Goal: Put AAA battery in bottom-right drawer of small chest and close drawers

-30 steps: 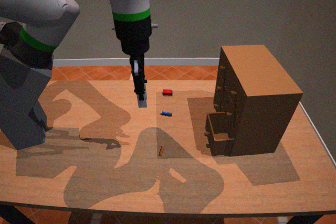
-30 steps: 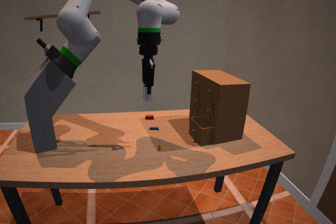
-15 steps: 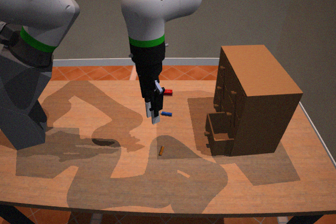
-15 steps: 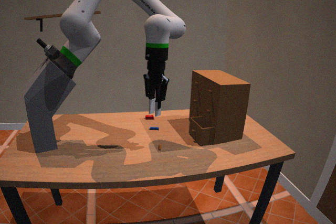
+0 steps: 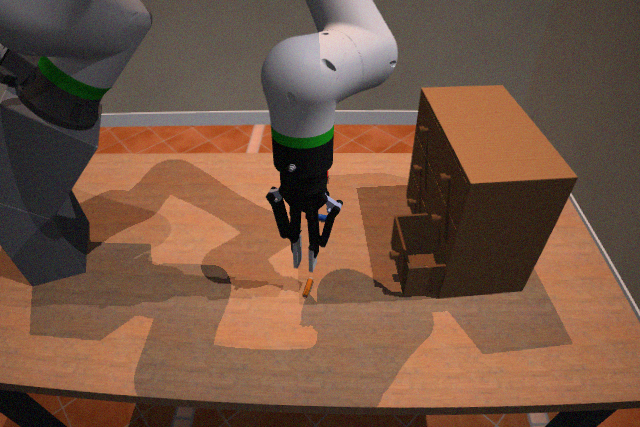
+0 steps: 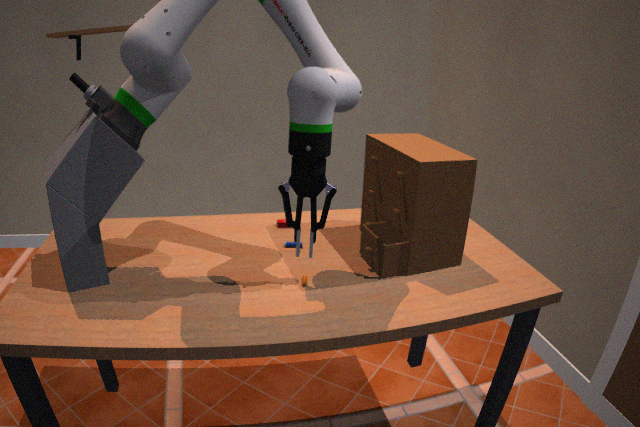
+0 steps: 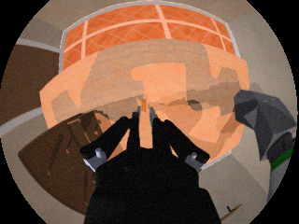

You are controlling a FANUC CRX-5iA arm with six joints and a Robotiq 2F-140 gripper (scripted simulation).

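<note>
The AAA battery is 100 mm below my hand. The rest, counted from my hand: red block (350 mm to the left, 100 mm below, 30 mm behind); blue cylinder (200 mm to the left, 100 mm below, 10 mm behind).
</note>
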